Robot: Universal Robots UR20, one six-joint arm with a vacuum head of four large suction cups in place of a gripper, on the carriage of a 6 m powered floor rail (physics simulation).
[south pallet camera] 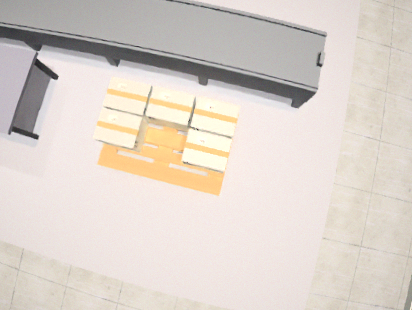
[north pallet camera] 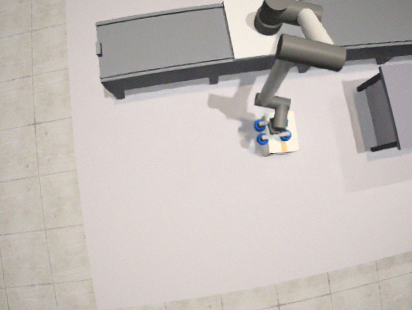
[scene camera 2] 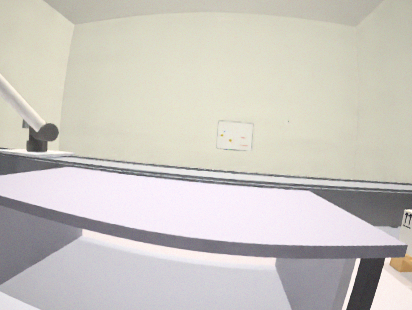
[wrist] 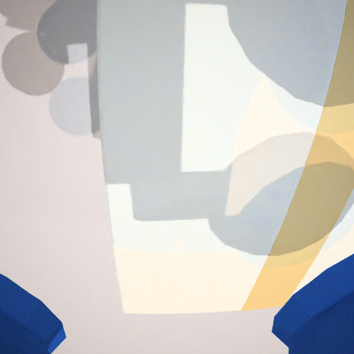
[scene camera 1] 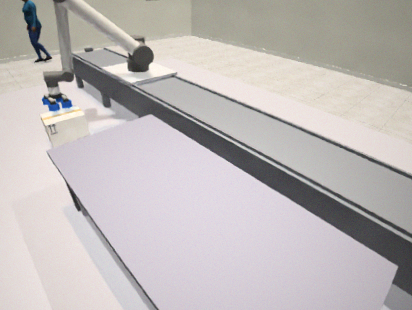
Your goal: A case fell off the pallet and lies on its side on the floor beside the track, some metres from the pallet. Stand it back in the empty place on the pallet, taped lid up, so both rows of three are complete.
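Seen in the pictures: arm's base at its link origin: (north pallet camera: 267,23) (scene camera 2: 37,151) (scene camera 1: 138,69).
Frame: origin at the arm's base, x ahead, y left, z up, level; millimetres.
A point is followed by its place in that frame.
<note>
The stray case (scene camera 1: 67,129) {x 965, y 148, z -387 mm} (north pallet camera: 291,143) {x 1066, y 79, z -277 mm} (wrist: 150,280) stands on the floor beyond the table's far end, taped face up, with up-arrows on a side in scene camera 1. My vacuum head (scene camera 1: 58,103) {x 935, y -99, z -209 mm} (north pallet camera: 273,131) {x 935, y -99, z -209 mm} (wrist: 172,320) is open, a little above the case and shifted to its left in the north view. Its cups' shadows fall on the lid in the wrist view. The orange pallet (south pallet camera: 160,171) {x 1264, y 4186, z -426 mm} (scene camera 2: 401,264) {x 646, y 3573, z -511 mm} bears a full row of three taped cases near the track. Its other row has a left case (south pallet camera: 118,128) {x 1004, y 3785, z -132 mm} and a right case (south pallet camera: 207,150) {x 1006, y 4577, z -131 mm}, with a gap between them.
The long track (scene camera 1: 240,120) (scene camera 2: 200,176) (north pallet camera: 165,42) (south pallet camera: 190,42) carries the arm's white carriage (scene camera 1: 137,74) {x 108, y 155, z 0 mm} (north pallet camera: 247,37) {x 115, y -205, z 0 mm}. The table (scene camera 1: 220,215) {x 844, y 2128, z -40 mm} (scene camera 2: 200,207) {x 1029, y 2165, z -40 mm} (north pallet camera: 400,100) {x 854, y 1136, z -39 mm} (south pallet camera: 15,90) {x 901, y 2753, z -40 mm} lies between the stray case and the pallet. A person (scene camera 1: 33,30) walks at the back left.
</note>
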